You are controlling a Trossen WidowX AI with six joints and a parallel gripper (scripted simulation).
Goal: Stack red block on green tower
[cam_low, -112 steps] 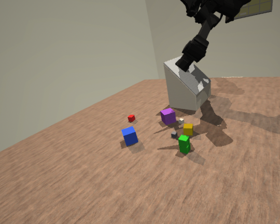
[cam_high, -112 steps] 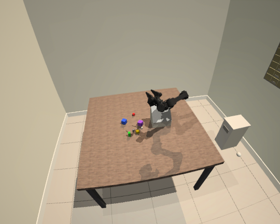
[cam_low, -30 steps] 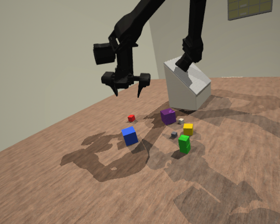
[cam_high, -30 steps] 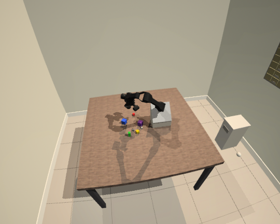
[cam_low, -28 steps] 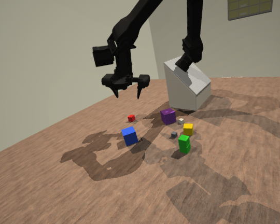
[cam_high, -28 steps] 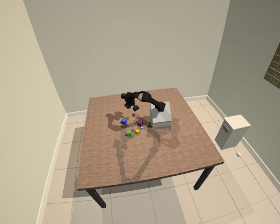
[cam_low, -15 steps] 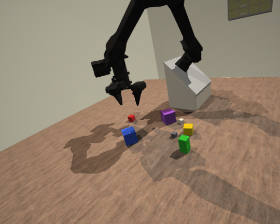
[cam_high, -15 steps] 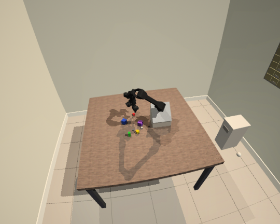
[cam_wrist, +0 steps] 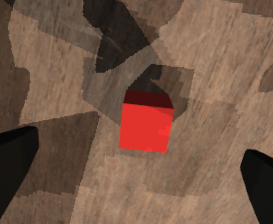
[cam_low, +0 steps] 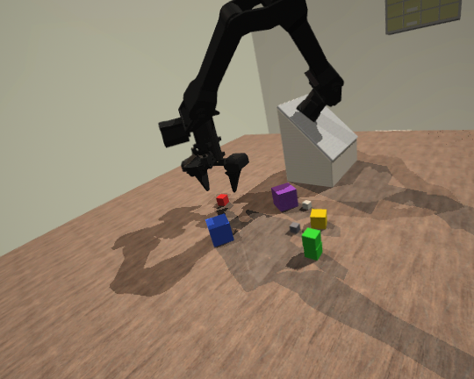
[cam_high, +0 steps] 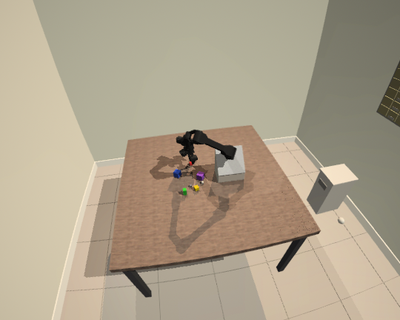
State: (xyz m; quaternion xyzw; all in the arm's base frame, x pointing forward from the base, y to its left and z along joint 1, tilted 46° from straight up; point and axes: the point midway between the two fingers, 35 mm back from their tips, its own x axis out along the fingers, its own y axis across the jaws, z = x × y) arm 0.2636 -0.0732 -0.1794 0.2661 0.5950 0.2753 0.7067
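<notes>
My gripper tip is now 3 cm above the red block. Round my gripper tip: yellow cube: 3 cm ahead, 28 cm to the left, 2 cm below; then purple cube: 3 cm behind, 18 cm to the left, 2 cm below; then blue cube: 13 cm ahead, 9 cm to the left, 2 cm below.
</notes>
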